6 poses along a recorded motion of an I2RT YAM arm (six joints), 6.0 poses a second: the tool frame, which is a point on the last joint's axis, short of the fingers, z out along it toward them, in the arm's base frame.
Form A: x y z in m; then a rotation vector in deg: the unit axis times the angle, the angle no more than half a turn.
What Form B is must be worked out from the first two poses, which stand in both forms.
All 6 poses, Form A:
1: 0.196 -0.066 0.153 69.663 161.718 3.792
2: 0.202 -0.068 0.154 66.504 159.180 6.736
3: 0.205 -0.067 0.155 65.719 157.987 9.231
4: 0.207 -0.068 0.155 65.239 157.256 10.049
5: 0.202 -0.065 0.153 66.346 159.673 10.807
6: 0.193 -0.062 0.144 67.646 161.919 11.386
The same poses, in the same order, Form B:
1: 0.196 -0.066 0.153 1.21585 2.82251 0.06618
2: 0.202 -0.068 0.154 1.16071 2.77822 0.11757
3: 0.205 -0.067 0.155 1.14701 2.75739 0.16111
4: 0.207 -0.068 0.155 1.13864 2.74463 0.17539
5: 0.202 -0.065 0.153 1.15796 2.78682 0.18862
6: 0.193 -0.062 0.144 1.18065 2.82602 0.19872
